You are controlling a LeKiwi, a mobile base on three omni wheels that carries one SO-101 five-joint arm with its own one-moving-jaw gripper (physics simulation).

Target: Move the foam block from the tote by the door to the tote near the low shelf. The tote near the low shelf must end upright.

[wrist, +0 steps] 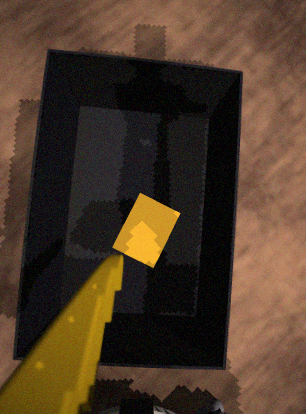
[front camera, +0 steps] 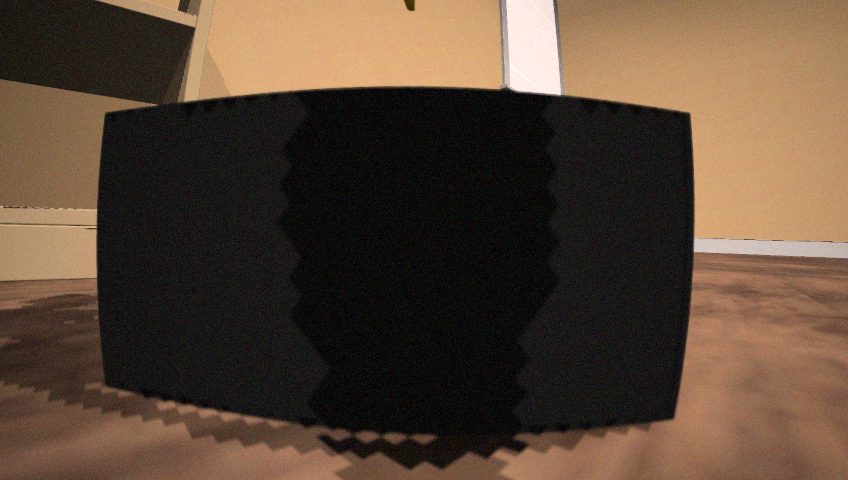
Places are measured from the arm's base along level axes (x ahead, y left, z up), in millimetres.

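Where they show: hand, its tool point: (wrist: 122,267) (front camera: 415,4).
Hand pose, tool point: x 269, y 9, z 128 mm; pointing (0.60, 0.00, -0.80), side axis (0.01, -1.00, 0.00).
After its pixels a point has its place.
A black tote (front camera: 196,237) {x 149, y 70, z -33 mm} (wrist: 233,225) {x 282, y -87, z 10 mm} stands upright on the floor right before the base, with the low shelf behind it at the left. The orange-yellow foam block (wrist: 150,225) {x 279, y -6, z 4 mm} lies inside on the tote's floor, in the middle and slightly towards the near end. My gripper (wrist: 187,280) is open and empty above the tote; one notched jaw shows at the lower left and the other is out of the picture. The jaw tip is drawn close beside the block's lower left corner. The block is hidden by the tote wall in the front view.
The low shelf (front camera: 202,53) {x 449, y 295, z 203 mm} stands behind the tote at the left. A white upright panel (front camera: 532,47) {x 2073, y -678, z 1162 mm} stands behind the tote, right of centre. A small yellow part of the arm (front camera: 409,4) {x 266, y 12, z 125 mm} shows at the top edge. A tan wall (front camera: 767,148) {x 1628, y -2048, z 543 mm} closes off the back right.
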